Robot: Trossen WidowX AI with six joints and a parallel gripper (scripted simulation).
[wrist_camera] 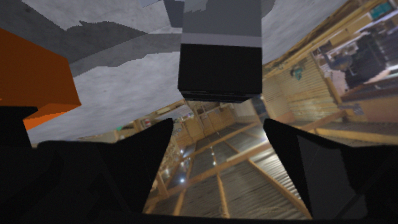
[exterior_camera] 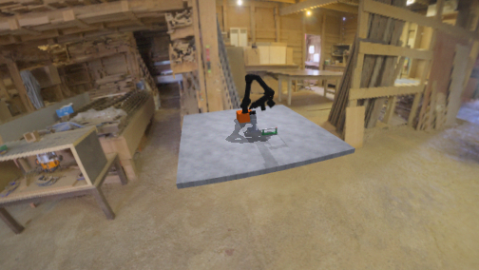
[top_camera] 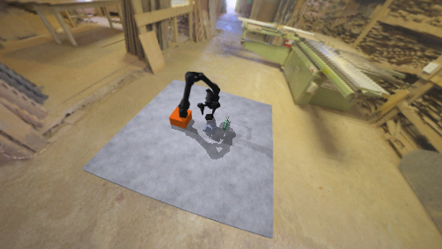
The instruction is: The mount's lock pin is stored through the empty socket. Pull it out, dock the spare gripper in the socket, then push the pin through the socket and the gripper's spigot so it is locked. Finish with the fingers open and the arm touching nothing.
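My gripper tip is 160 mm short of the green strip, 110 mm to the right of it and 170 mm above it. Also, from my gripper tip: grey mount (40 mm ahead, 20 mm to the left, 140 mm below); spare gripper (30 mm ahead, 10 mm to the left, 70 mm below).
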